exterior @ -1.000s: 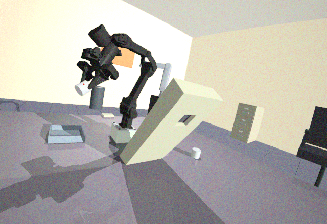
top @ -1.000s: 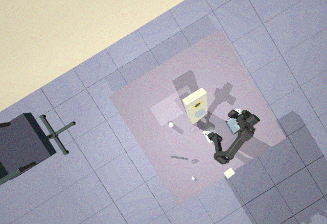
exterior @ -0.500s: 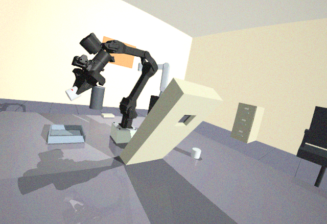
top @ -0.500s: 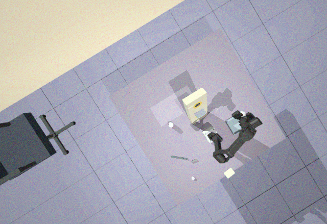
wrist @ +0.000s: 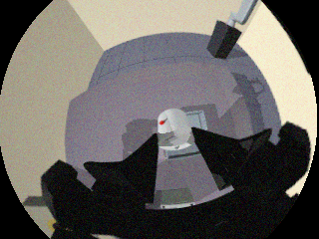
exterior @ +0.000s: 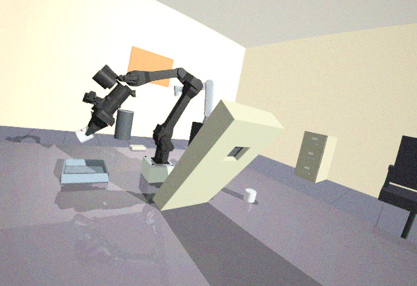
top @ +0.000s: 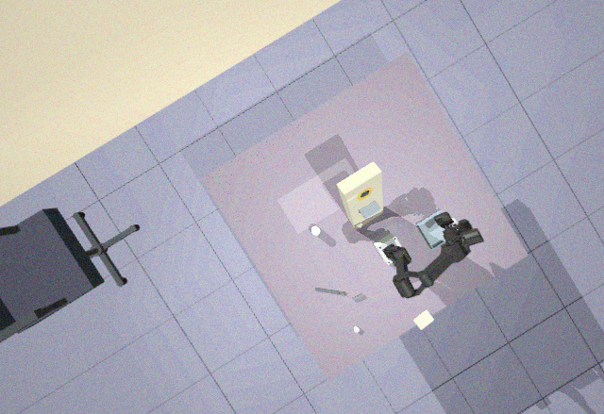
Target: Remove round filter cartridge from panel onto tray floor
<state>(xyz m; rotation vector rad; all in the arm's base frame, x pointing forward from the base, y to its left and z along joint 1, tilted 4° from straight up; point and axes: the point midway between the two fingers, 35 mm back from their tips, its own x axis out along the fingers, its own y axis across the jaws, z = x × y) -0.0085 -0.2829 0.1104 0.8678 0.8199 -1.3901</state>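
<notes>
The pale blue tray lies 16 cm below my gripper tip, 6 cm behind it and 1 cm to the left of it. The rest, counted from my gripper tip: grey-white filter cartridge right at my gripper tip; then white block 44 cm behind, 34 cm to the left, 16 cm below; then cream service panel 33 cm ahead, 28 cm to the left, 1 cm above.
</notes>
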